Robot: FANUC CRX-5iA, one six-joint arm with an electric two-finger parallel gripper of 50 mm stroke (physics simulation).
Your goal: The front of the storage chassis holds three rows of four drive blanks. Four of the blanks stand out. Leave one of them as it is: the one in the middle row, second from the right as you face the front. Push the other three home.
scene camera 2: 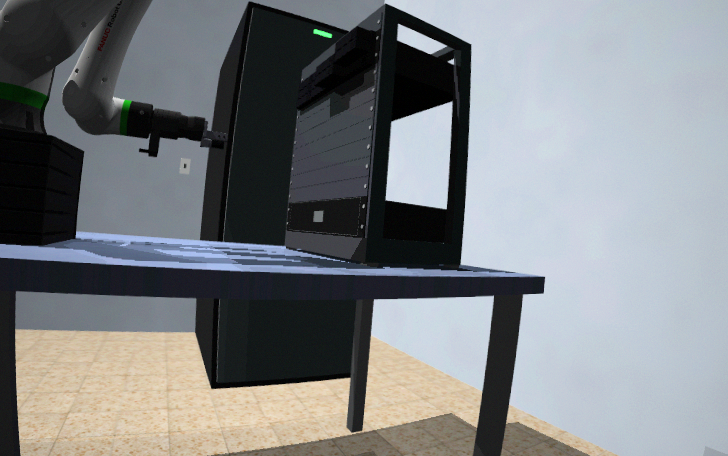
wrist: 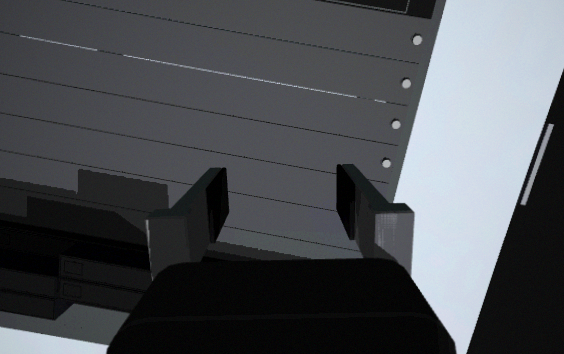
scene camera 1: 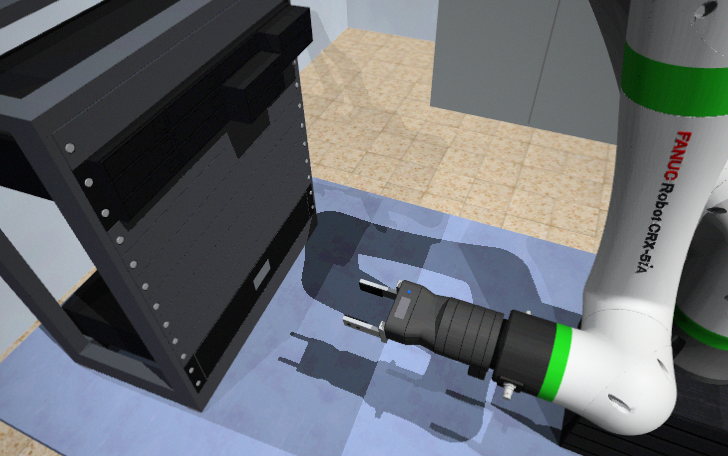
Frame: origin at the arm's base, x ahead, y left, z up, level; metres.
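Where they show: gripper, fingertip midpoint: (scene camera 2: 225,141) (wrist: 282,188) (scene camera 1: 352,301); arm's base, origin of the base link: (scene camera 2: 7,134) (scene camera 1: 695,340).
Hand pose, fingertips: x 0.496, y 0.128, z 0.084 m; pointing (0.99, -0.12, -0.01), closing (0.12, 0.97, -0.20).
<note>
Each offset is from my fingertips to the top centre of the thing. "spot": to the spot under its first point.
The black storage chassis @[spot: dx +0.233, dy -0.006, dz +0.225 m] (scene camera 1: 161,142) (scene camera 2: 310,95) sits near the top of the rack. In scene camera 1, one dark drive blank @[dx +0.245, dy -0.196, dz +0.228 m] (scene camera 1: 249,88) clearly stands out right of the middle, and another protruding block @[spot: dx +0.179, dy -0.284, dz +0.245 m] (scene camera 1: 290,33) shows at the far right end. Their rows are hard to tell. In the wrist view, protruding blanks @[dx +0.245, dy -0.196, dz +0.200 m] (wrist: 102,275) show at lower left, partly hidden by the gripper body; the picture is upside down. Other blanks are too dark to judge. My gripper (scene camera 1: 351,300) (scene camera 2: 220,138) (wrist: 282,188) is open and empty, in front of the rack, below chassis level and apart from it.
The rack frame (scene camera 1: 26,107) (scene camera 2: 379,177) stands on the blue table (scene camera 1: 257,413) (scene camera 2: 268,280). Grey filler panels (scene camera 1: 214,214) (scene camera 2: 327,155) (wrist: 250,125) lie below the chassis. A tall dark cabinet (scene camera 2: 268,107) stands behind the rack in scene camera 2.
</note>
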